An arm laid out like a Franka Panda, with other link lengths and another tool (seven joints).
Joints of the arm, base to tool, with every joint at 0 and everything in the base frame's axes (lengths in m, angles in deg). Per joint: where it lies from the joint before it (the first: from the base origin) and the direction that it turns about. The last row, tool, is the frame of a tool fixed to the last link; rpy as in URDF.
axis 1: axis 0 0 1 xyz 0.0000 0.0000 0.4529
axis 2: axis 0 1 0 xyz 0.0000 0.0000 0.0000
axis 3: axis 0 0 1 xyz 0.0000 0.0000 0.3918
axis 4: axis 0 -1 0 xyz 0.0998 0.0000 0.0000
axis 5: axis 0 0 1 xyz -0.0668 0.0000 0.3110
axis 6: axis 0 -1 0 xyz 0.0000 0.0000 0.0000
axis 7: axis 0 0 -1 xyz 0.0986 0.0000 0.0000
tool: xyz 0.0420 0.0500 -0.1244 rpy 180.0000 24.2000 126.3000
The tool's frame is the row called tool.
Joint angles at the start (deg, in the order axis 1, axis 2, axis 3, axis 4, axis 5, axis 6, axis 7):
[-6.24 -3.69 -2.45 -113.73 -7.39 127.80 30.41]
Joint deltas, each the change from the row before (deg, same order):
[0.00 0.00 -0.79 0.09 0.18 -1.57 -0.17]
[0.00 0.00 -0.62 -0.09 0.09 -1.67 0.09]
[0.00 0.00 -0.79 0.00 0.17 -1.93 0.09]
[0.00 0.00 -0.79 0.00 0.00 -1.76 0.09]
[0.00 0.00 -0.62 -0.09 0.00 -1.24 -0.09]
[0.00 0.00 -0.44 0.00 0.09 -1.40 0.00]
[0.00 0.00 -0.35 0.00 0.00 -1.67 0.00]
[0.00 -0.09 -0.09 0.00 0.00 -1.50 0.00]
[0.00 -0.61 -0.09 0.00 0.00 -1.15 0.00]
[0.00 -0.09 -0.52 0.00 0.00 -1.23 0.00]
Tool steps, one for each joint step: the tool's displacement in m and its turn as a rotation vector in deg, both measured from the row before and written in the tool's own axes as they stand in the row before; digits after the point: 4 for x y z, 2 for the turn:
[-0.0051 -0.0043 0.0072 1.72 0.12 0.01]
[-0.0029 -0.0050 0.0078 1.97 0.15 -0.08]
[-0.0044 -0.0054 0.0087 2.22 0.22 0.05]
[-0.0046 -0.0050 0.0083 2.04 0.08 0.03]
[-0.0032 -0.0040 0.0067 1.48 0.08 -0.10]
[-0.0019 -0.0036 0.0056 1.51 0.19 -0.15]
[-0.0008 -0.0041 0.0058 1.69 0.15 -0.38]
[0.0008 -0.0037 0.0033 1.33 0.15 -0.49]
[-0.0022 -0.0048 -0.0020 0.56 0.10 -0.08]
[-0.0032 -0.0037 0.0048 1.30 0.14 -0.01]

